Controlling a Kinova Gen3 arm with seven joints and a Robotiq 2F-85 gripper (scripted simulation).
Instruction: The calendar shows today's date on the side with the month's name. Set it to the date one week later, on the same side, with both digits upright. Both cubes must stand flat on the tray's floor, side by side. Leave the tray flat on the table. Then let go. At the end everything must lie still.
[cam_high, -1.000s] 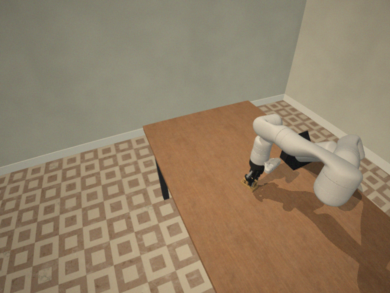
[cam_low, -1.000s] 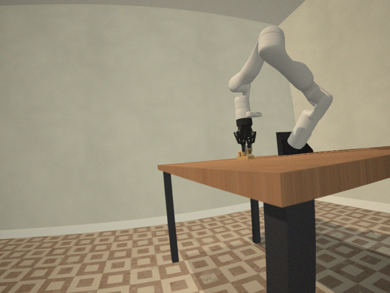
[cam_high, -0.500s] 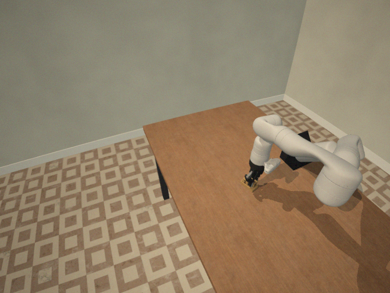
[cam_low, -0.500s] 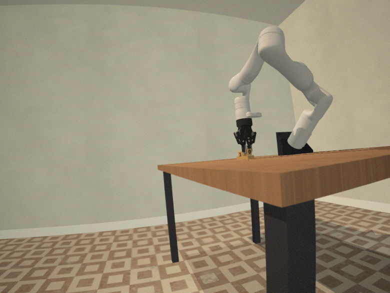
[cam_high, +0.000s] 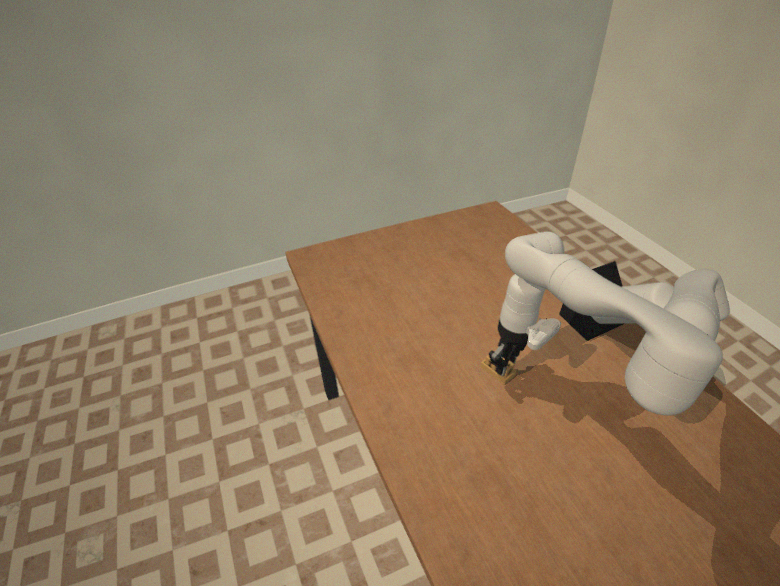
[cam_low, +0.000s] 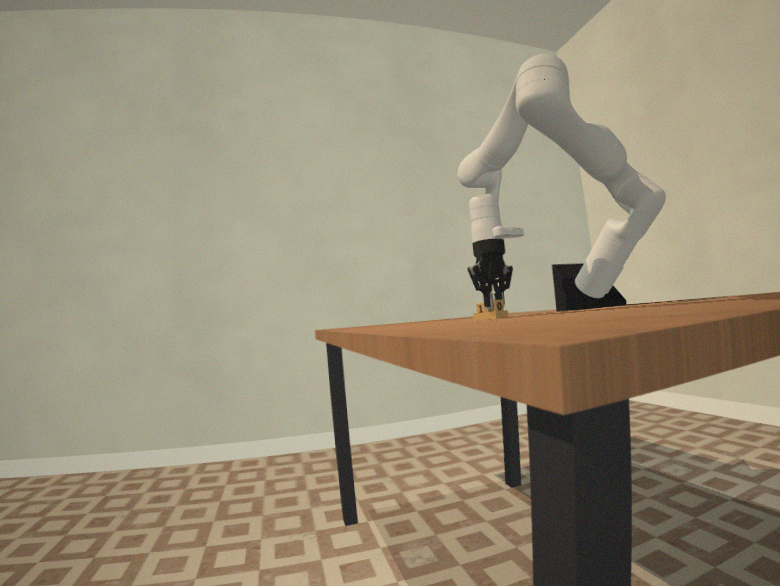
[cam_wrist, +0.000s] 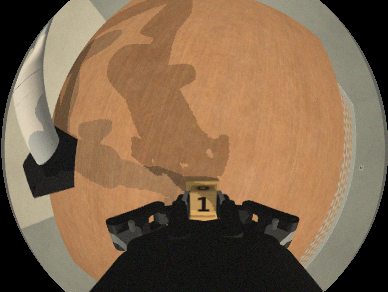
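Now: the tray 30 mm below my hand and 20 mm to the right of it.
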